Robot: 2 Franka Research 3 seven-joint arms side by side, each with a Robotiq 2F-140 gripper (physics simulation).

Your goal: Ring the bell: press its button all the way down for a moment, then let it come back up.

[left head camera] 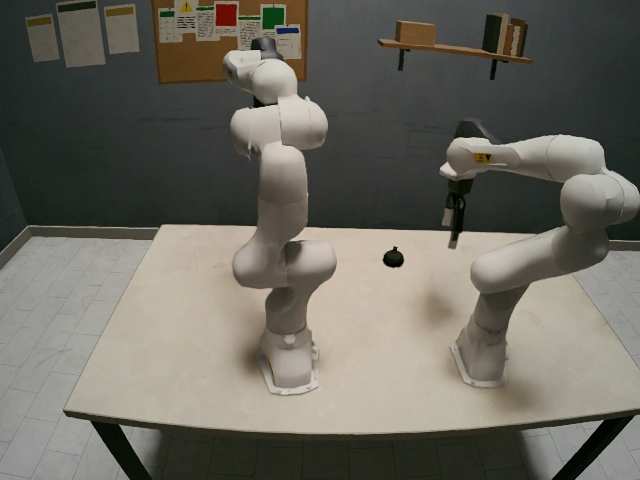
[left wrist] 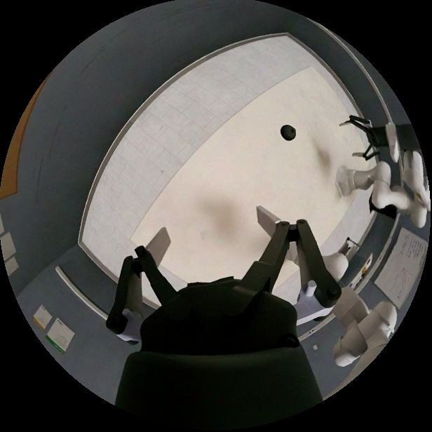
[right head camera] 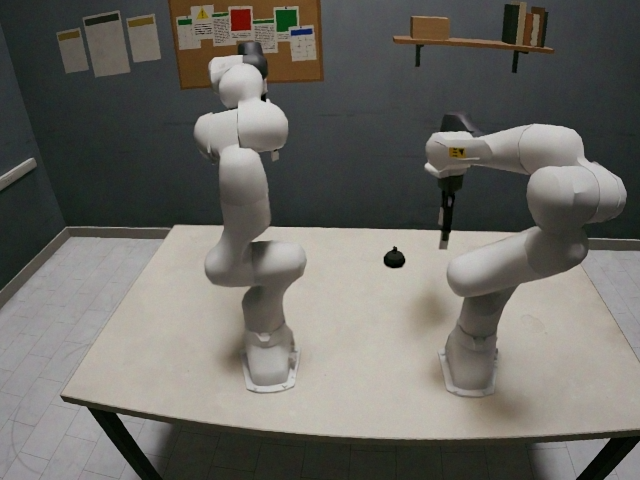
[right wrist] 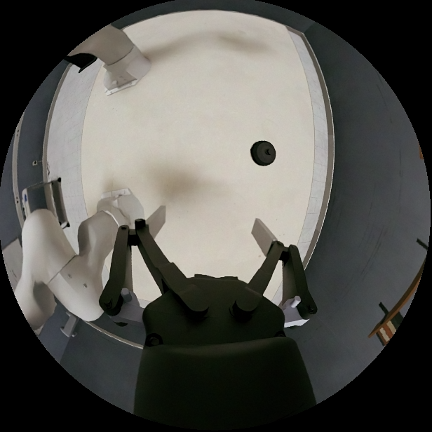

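Note:
A small black bell stands upright on the table, with a small button on top. My right gripper is open and empty; it hangs above the table, to the right of the bell in the head views and apart from it. My left gripper is open and empty, high above the table and far from the bell; in the head views it is mostly hidden behind its own arm.
The left arm stands upright left of the bell. The right arm bends over the table at the right. A wall shelf with books and a corkboard are on the back wall.

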